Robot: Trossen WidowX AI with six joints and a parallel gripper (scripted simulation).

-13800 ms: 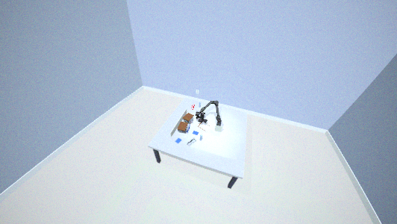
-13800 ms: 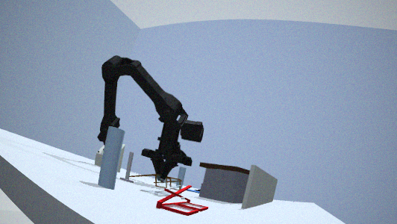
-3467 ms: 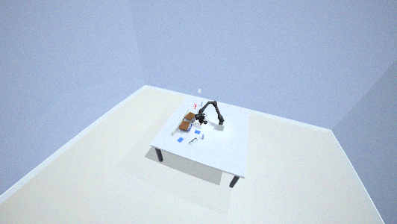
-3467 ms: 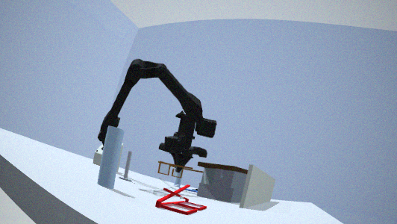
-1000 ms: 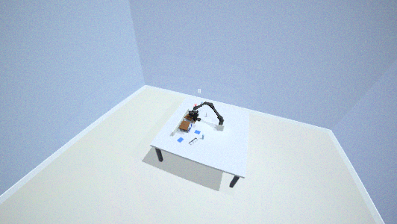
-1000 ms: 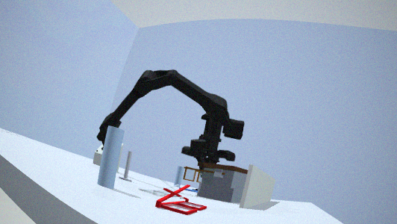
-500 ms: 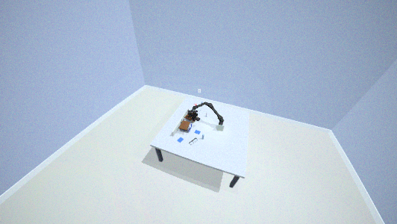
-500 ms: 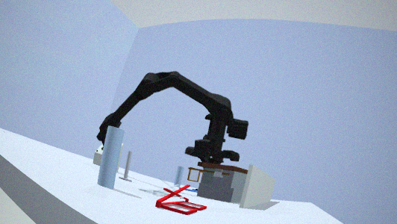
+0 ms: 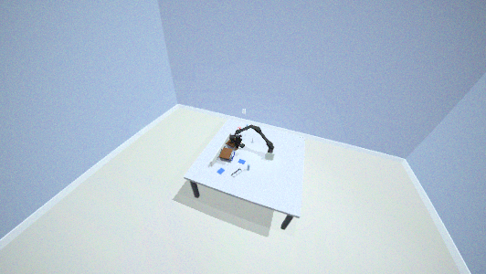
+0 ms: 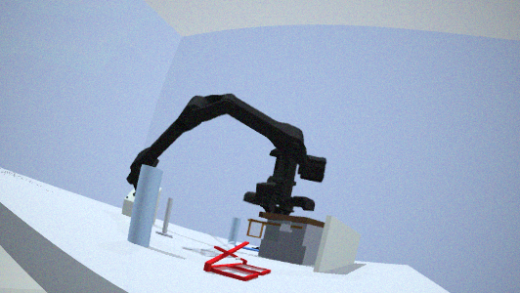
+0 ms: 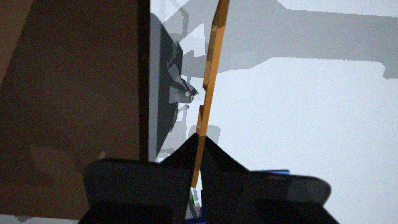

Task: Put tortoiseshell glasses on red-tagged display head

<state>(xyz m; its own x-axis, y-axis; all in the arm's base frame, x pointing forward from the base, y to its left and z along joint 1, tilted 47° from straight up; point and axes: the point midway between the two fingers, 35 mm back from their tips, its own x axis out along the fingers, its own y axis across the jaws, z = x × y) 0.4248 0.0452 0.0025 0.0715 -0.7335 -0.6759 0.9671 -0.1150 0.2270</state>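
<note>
The grey head is 6 cm ahead of my gripper tip, 5 cm to the right of it and 1 cm below it. From my gripper tip the other things lie so: slanted panel: 20 cm ahead, 5 cm to the left, 1 cm below; then thin grey post: 26 cm to the right, 14 cm behind, 4 cm below.
</note>
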